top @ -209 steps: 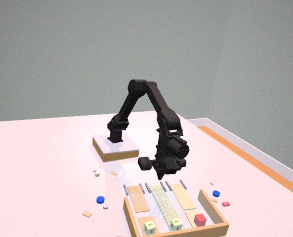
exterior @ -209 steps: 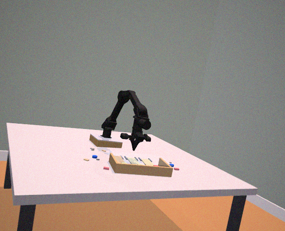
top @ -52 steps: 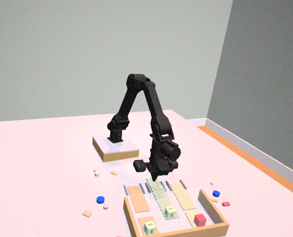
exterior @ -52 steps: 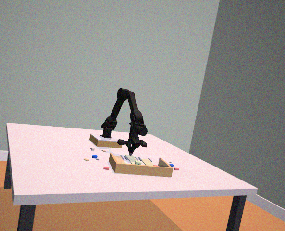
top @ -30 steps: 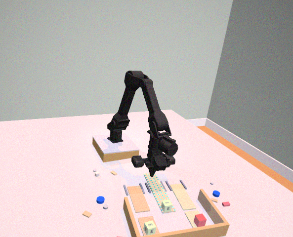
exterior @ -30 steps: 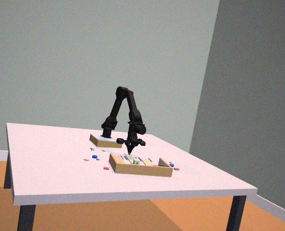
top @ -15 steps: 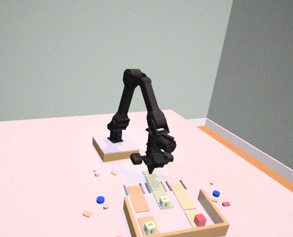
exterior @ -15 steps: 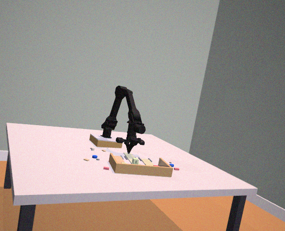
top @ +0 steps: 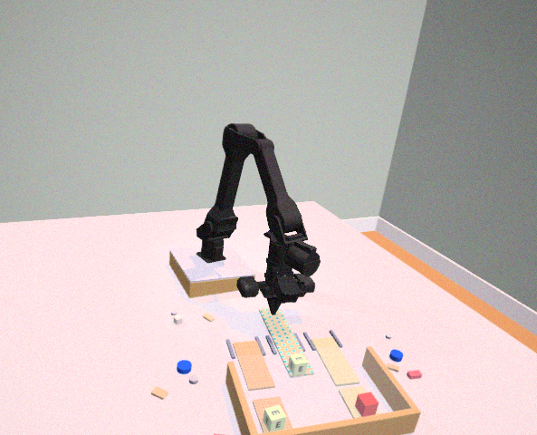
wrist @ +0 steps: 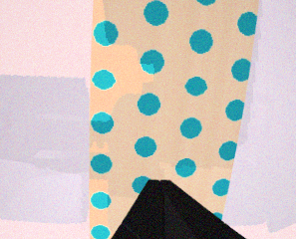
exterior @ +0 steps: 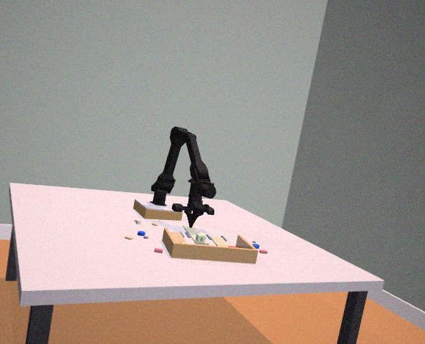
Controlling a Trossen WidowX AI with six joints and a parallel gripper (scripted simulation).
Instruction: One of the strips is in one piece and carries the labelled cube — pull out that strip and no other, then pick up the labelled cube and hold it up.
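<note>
My gripper tip is now 9 cm short of the dotted strip and 4 cm to the left of it. The rest, counted from my gripper tip: white cube (9 cm behind, 22 cm to the right).
</note>
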